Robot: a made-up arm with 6 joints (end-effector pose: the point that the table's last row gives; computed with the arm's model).
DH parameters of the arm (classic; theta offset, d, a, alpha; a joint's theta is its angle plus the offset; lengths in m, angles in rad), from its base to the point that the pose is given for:
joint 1: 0 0.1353 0 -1.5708
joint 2: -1.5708 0 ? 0
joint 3: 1.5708 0.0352 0 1.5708
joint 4: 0 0.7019 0 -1.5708
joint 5: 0 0 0 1.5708
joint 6: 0 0.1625 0 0
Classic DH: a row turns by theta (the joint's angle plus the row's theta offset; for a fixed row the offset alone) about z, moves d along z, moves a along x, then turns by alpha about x.
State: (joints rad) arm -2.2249 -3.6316 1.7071 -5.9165 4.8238 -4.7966
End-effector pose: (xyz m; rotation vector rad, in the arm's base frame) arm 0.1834 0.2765 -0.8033 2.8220 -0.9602 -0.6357
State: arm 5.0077 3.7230 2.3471 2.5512 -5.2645 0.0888
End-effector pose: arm -0.0730 0.6256 0.3615 -0.8085 0.9893 1.1271
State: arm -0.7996 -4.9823 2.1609 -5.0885 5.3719 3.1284
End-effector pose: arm 0.2120 -0.3390 -0.4747 1.4074 -1.8451 0.2355
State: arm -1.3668 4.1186 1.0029 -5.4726 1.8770 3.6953
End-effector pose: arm -0.0726 1.0788 0.1456 1.3316 -0.0994 2.0974
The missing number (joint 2, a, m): 0.6208
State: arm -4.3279 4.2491 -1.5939 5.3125 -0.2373 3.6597
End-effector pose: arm -0.0115 -0.1496 -0.8922 -0.8539 -2.3983 -0.4228
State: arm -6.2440 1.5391 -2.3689 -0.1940 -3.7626 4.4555
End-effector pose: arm 0.2619 0.0273 0.6080 -1.3557 1.3040 -1.2739
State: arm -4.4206 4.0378 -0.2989 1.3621 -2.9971 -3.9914
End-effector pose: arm 0.2141 -0.7555 -0.7026 -0.2201 0.8600 2.6226
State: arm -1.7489 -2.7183 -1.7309 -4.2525 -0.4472 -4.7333
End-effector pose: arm -0.1259 -0.5424 -0.6816 0.6843 -1.9790 0.7761
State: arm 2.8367 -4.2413 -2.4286 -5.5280 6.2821 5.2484
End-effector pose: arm -0.2271 0.0347 0.6541 0.5155 -0.0055 2.5162
